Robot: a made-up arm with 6 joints. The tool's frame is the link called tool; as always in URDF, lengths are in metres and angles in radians.
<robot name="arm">
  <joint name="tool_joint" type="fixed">
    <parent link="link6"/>
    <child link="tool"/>
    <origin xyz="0 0 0" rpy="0 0 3.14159"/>
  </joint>
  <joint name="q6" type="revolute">
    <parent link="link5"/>
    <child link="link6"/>
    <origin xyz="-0.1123 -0.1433 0" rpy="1.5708 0 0"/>
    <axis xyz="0 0 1"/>
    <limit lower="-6.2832" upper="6.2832" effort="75" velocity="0.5"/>
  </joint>
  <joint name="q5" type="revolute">
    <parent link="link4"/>
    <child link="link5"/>
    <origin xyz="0 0 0" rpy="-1.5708 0 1.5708"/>
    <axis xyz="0 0 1"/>
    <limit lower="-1.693" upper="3.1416" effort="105" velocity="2.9"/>
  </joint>
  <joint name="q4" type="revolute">
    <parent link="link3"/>
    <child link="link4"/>
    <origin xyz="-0.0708 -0.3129 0" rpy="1.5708 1.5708 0"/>
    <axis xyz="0 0 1"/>
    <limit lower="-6.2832" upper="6.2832" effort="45" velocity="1.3"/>
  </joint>
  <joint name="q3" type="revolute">
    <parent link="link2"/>
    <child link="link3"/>
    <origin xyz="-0.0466 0.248 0"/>
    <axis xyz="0 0 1"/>
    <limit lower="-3.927" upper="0.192" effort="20" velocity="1.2"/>
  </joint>
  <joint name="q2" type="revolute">
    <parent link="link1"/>
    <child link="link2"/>
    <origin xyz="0 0 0" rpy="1.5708 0 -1.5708"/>
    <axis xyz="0 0 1"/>
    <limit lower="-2.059" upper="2.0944" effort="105" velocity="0.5"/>
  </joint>
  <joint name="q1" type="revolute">
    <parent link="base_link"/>
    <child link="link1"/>
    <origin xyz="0 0 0.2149" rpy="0 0 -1.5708"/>
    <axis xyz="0 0 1"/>
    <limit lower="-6.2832" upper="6.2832" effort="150" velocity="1"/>
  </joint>
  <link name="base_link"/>
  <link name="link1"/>
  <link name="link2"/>
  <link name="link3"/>
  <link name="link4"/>
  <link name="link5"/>
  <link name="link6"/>
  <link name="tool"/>
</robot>
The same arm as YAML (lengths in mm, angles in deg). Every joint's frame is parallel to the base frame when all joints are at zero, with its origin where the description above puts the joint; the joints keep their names.
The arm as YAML. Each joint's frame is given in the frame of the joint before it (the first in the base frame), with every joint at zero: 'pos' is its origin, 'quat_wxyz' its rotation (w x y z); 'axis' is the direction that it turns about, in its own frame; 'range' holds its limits. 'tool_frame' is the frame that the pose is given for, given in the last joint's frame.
length_unit: mm
angle_unit: deg
joints:
  - joint: q1
    pos: [0.0, 0.0, 214.9]
    quat_wxyz: [1.0, 0.0, 0.0, 0.0]
    axis: "+z"
    range: [-360.0, 360.0]
  - joint: q2
    pos: [0.0, 0.0, 0.0]
    quat_wxyz: [1.0, 0.0, 0.0, 0.0]
    axis: "+y"
    range: [-117.97, 120.0]
  - joint: q3
    pos: [46.6, 0.0, 248.0]
    quat_wxyz: [1.0, 0.0, 0.0, 0.0]
    axis: "+y"
    range: [-225.0, 11.0]
  - joint: q4
    pos: [70.8, 0.0, -312.9]
    quat_wxyz: [1.0, 0.0, 0.0, 0.0]
    axis: "-z"
    range: [-360.0, 360.0]
  - joint: q5
    pos: [0.0, 0.0, 0.0]
    quat_wxyz: [1.0, 0.0, 0.0, 0.0]
    axis: "+y"
    range: [-97.0, 180.0]
  - joint: q6
    pos: [112.3, 0.0, -143.3]
    quat_wxyz: [1.0, 0.0, 0.0, 0.0]
    axis: "-z"
    range: [-360.0, 360.0]
tool_frame:
  pos: [0.0, 0.0, 0.0]
  quat_wxyz: [0.000002, 0.999985, -0.000002, 0.000002]

